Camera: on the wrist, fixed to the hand. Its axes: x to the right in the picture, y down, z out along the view.
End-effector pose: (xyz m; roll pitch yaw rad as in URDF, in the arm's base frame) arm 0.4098 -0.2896 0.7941 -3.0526 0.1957 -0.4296
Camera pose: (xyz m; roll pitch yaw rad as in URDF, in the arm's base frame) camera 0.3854 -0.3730 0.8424 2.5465 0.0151 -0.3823
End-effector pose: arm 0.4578 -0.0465 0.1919 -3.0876 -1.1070 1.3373
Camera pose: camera 0.5291 -0.1107 0.2181 2.3305 -1.2810 1.5259
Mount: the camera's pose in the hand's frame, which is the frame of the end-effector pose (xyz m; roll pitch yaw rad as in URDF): 0.0029 0.0812 -0.0573 -0.6947 0.1754 -0.0641
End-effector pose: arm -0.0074 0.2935 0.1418 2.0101 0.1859 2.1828
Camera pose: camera -0.0336 0.3007 0.2374 1.3541 0.1655 2.3712
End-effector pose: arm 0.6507 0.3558 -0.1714 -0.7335 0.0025 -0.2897
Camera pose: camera 0.6595 0.3761 -0.2683 -1.4302 0.0900 -0.4548
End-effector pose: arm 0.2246 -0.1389 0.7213 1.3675 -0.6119 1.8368
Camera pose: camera 0.1643 -0.1933 0.7786 0.5816 -0.5064 2.0187
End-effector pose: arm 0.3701 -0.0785 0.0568 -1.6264 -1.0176 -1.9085
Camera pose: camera 0.2894 -0.1220 0.0183 -2.0045 -1.0639 -2.2679
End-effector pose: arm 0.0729 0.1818 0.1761 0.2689 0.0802 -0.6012
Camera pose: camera 0.1259 0.2588 0.1423 -0.4228 0.2663 -0.6162
